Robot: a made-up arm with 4 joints.
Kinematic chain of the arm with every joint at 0, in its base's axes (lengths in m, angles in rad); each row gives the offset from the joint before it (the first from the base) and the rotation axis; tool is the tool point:
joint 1: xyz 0 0 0.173 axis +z
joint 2: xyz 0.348 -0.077 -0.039 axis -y
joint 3: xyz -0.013 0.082 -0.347 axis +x
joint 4: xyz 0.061 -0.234 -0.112 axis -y
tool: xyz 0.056 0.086 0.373
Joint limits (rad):
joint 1: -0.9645..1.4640
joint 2: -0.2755..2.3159
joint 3: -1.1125..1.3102
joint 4: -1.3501..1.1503
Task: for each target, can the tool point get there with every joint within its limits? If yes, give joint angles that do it. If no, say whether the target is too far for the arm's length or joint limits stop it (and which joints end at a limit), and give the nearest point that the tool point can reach.
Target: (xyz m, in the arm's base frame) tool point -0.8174 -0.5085 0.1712
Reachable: no: joint limits stop it (at a limit: joint 1, joint 2) | nearest point -0.1164 -0.2863 -0.0980 | short by 0.783 m
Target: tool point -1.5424 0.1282 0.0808
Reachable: no: too far | nearest point -0.1364 0.2927 0.0481 | short by 1.416 m
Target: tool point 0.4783 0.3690 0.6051
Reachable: yes | joints 0.9196 1.8734 0.5406 -0.9250
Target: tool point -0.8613 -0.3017 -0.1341
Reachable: no: joint limits stop it (at a limit: joint 1, joint 2) | nearest point -0.1477 -0.2184 -0.1763 | short by 0.720 m
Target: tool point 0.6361 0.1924 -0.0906
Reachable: yes | joints 0.5632 -0.0317 0.2250 -0.5811
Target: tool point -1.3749 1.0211 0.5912
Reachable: no: too far | nearest point -0.0998 0.5215 0.2744 | short by 1.406 m
